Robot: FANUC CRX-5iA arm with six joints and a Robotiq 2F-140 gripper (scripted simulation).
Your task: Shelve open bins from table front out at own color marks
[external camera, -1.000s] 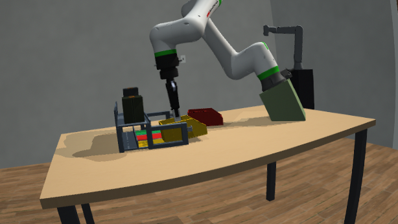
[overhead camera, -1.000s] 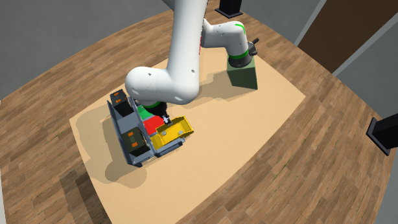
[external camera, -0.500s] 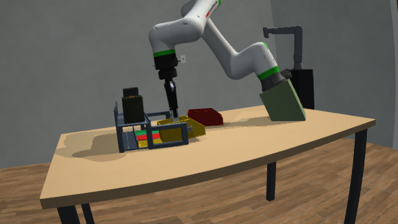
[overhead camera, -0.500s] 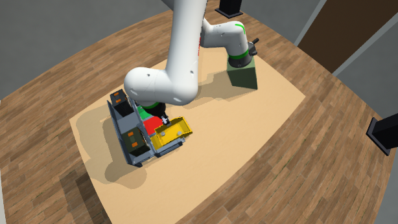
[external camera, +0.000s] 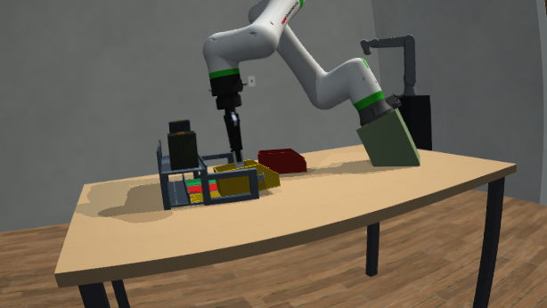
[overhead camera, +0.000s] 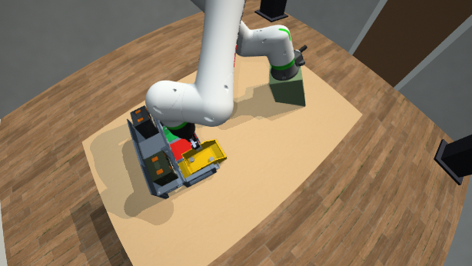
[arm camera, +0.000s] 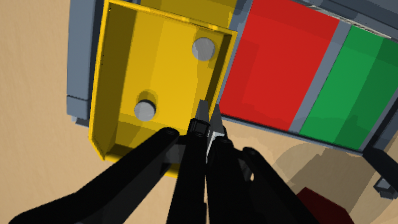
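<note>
The yellow bin is 50 mm to the left of my hand and 40 mm below it. The rest, counted from my hand: red bin (220 mm behind, 190 mm to the right, 50 mm below).
</note>
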